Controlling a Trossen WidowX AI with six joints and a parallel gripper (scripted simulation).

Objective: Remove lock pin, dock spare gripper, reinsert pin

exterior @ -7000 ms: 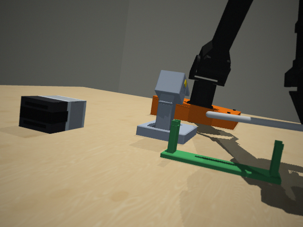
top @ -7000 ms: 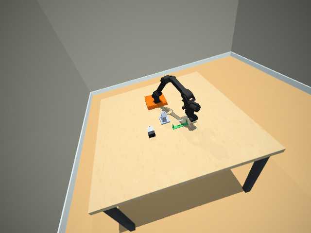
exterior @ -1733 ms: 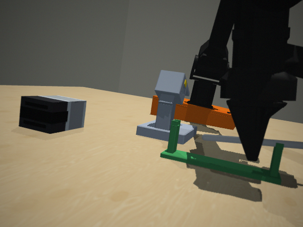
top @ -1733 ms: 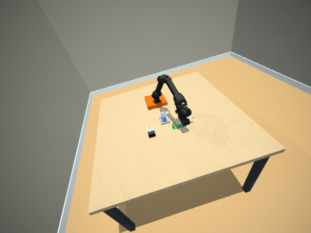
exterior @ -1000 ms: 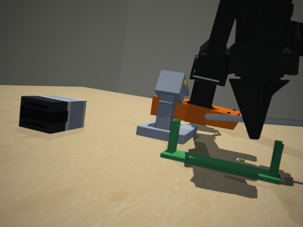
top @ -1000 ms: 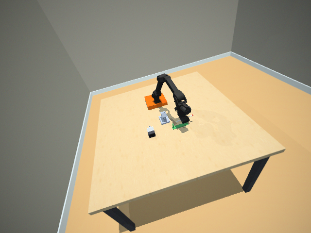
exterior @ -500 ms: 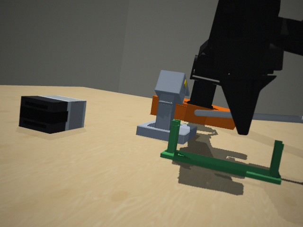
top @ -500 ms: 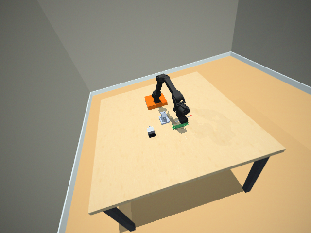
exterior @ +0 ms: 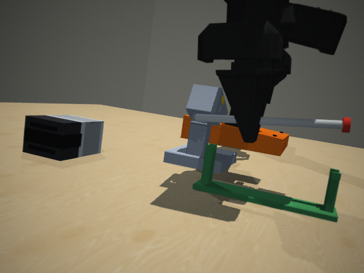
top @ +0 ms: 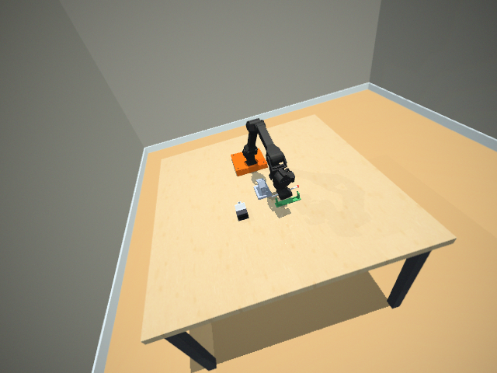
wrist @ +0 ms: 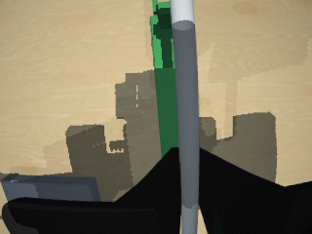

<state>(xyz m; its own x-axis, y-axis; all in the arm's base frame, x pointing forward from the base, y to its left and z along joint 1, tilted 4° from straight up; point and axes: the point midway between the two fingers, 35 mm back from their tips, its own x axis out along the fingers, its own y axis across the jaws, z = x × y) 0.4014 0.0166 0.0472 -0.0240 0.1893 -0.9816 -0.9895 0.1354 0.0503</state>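
Now: gripper tip 30 mm above the green rack and 20 mm to the right of it. From my gripper tip the other things lie so: grey mount: 130 mm behind, 60 mm to the right, 10 mm below; spare gripper: 230 mm to the right, 60 mm behind, 30 mm below.
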